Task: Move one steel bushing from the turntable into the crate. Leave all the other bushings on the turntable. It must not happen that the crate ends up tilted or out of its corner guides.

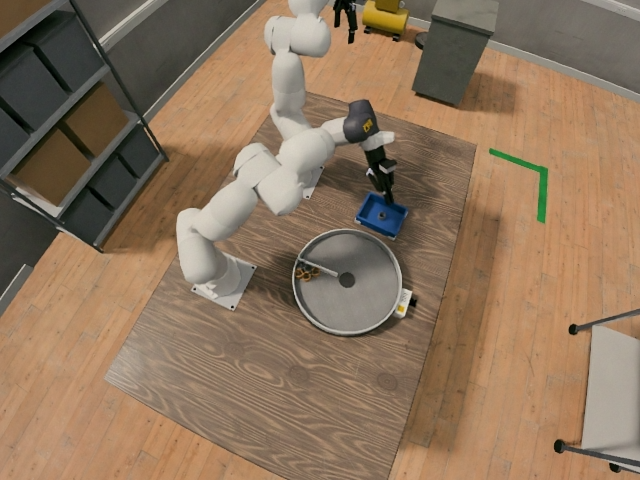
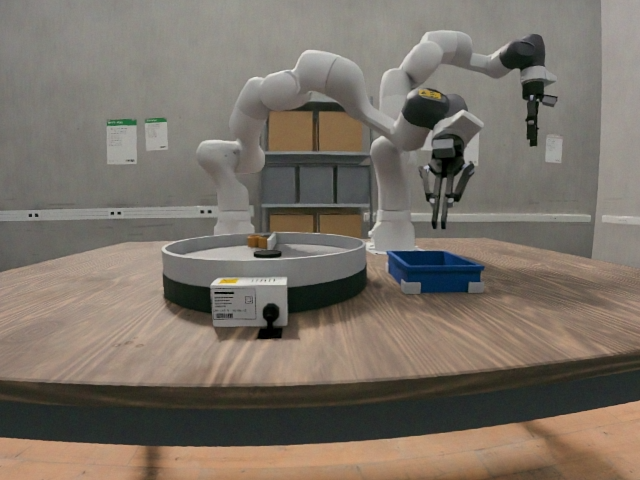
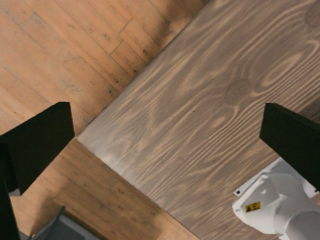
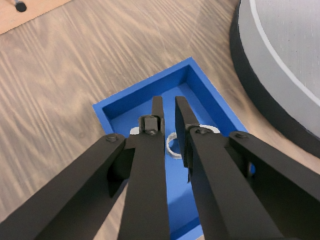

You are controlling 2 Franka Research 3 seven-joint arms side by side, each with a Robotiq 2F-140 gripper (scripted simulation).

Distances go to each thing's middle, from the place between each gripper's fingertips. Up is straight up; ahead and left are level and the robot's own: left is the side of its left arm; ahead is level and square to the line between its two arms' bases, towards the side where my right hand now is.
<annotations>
I see my right gripper 12 cm above the blue crate [image 2: 433, 279] and 2 cm to the left of it. Round my right hand: turntable [image 1: 363, 293] 37 cm to the right, 9 cm below, 1 cm ahead.
The blue crate lies 50 cm ahead of my left hand [image 2: 532, 142], 56 cm to the right of it and 39 cm below it. The rest, counted from my left hand: turntable 51 cm ahead, 91 cm to the right, 36 cm below.
</annotations>
